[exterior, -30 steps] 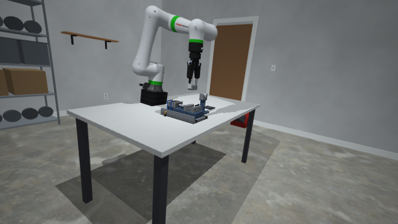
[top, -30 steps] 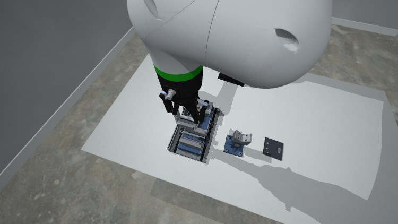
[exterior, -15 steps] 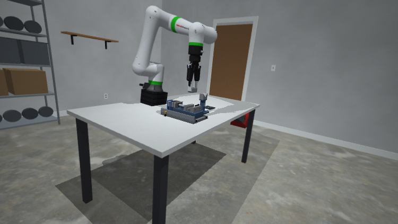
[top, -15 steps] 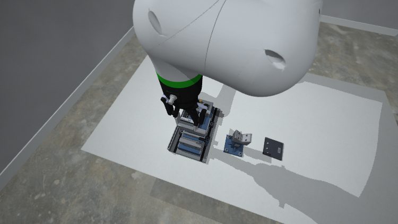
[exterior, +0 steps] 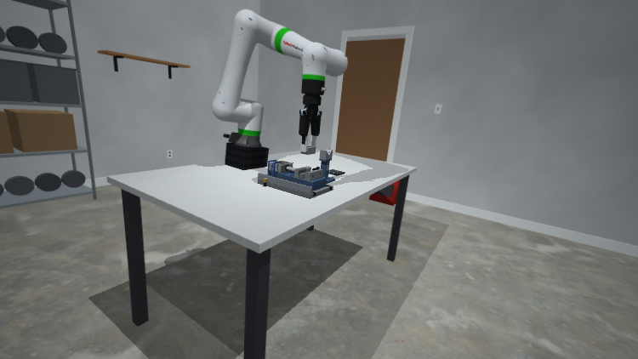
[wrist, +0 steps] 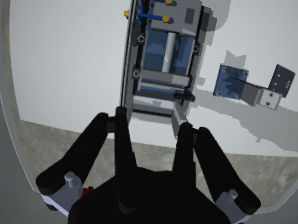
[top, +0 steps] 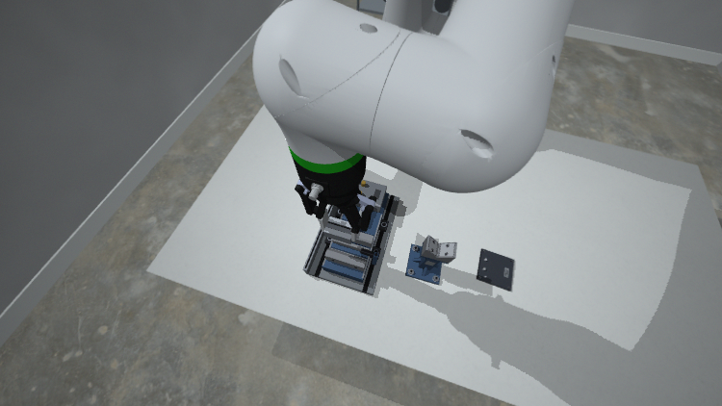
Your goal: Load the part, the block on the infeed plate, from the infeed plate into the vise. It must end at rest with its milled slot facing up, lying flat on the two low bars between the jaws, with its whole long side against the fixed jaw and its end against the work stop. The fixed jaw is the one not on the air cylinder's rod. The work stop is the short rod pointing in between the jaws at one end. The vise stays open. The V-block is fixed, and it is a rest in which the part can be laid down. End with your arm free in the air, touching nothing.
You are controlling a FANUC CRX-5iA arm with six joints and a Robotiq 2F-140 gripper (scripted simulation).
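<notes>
My gripper is now 90 mm past the air cylinder rod, 20 mm to the right of it and 130 mm above it. The rest, counted from my hand: part 20 mm below; then vise 70 mm behind, 20 mm to the left, 170 mm below; then air cylinder 160 mm behind, 20 mm to the left, 130 mm below.
</notes>
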